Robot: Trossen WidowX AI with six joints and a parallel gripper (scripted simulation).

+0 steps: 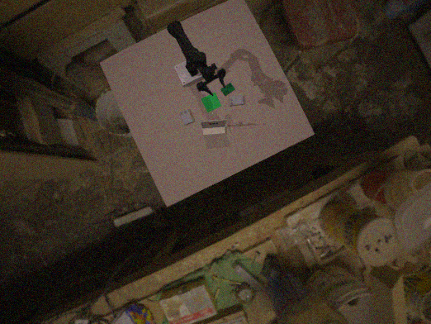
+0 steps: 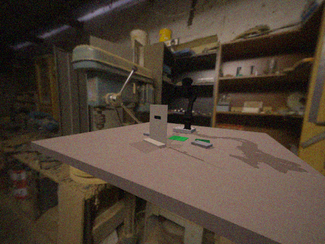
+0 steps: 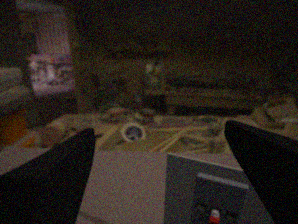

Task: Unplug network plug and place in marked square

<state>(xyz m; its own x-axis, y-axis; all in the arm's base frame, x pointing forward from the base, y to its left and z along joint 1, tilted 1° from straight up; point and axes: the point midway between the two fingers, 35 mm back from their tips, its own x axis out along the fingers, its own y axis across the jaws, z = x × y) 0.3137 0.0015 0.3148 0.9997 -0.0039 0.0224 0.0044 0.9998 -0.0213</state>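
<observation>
The plug is 190 mm below my gripper tip, 100 mm to the right of it and 90 mm ahead of it. The rest, counted from my gripper tip: green square: 350 mm below, 70 mm behind, 20 mm to the right; then upright panel: 240 mm below, 110 mm to the right, 110 mm ahead; then dark green tile: 350 mm below, 150 mm to the left, 90 mm behind.
</observation>
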